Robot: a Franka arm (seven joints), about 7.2 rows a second.
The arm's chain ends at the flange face. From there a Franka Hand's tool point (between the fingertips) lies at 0.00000 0.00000 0.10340 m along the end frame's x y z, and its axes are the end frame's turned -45 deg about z.
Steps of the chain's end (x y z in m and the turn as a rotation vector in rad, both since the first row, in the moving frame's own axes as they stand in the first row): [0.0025 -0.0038 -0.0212 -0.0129 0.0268 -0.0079]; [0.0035 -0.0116 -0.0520 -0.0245 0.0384 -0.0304]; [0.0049 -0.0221 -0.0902 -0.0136 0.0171 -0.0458]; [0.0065 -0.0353 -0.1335 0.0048 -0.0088 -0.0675]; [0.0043 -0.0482 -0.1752 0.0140 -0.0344 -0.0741]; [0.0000 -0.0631 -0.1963 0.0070 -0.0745 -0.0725]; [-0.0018 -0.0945 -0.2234 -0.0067 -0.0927 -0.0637]
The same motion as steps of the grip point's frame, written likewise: [0.0055 0.0020 -0.0212 -0.0281 0.0098 -0.0079]; [0.0118 -0.0011 -0.0521 -0.0445 0.0098 -0.0304]; [0.0194 -0.0099 -0.0902 -0.0217 0.0025 -0.0458]; [0.0292 -0.0213 -0.1335 0.0096 -0.0028 -0.0675]; [0.0355 -0.0345 -0.1753 0.0342 -0.0144 -0.0741]; [0.0395 -0.0504 -0.1966 0.0576 -0.0477 -0.0725]; [0.0581 -0.0741 -0.2238 0.0608 -0.0703 -0.0637]
